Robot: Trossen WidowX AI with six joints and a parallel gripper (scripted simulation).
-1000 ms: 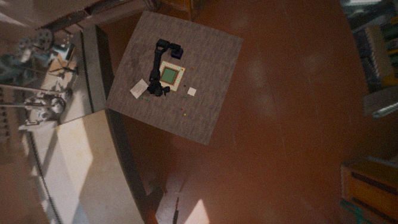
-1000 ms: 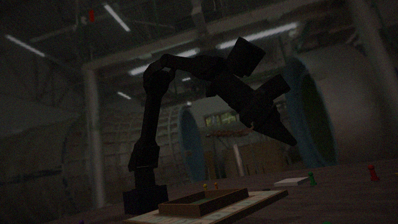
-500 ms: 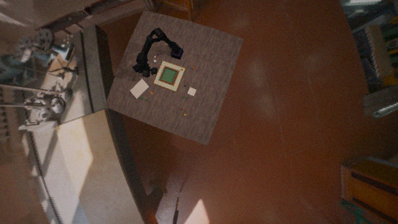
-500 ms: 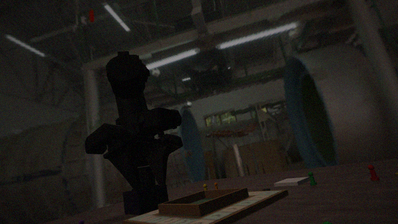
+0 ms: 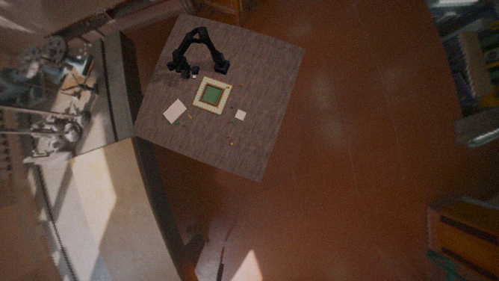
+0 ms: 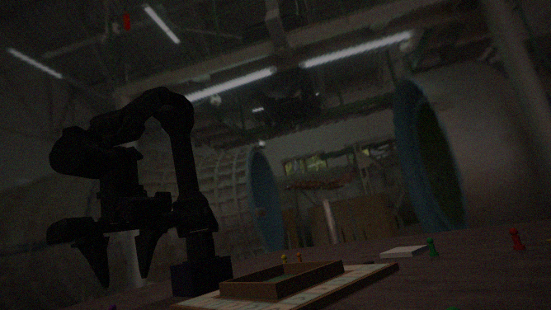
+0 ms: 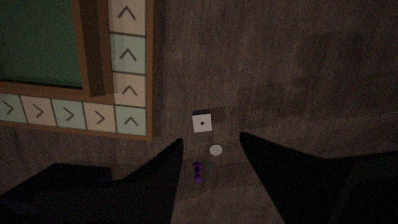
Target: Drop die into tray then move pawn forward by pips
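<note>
The white die lies 1 cm to the left of my gripper tip and 6 cm below it. Also, from my gripper tip: white disc: 6 cm behind, 1 cm to the right, 7 cm below; then purple piece: 9 cm behind, 2 cm to the left, 5 cm below; then yellow pawn: 6 cm ahead, 33 cm to the left, 4 cm below.
</note>
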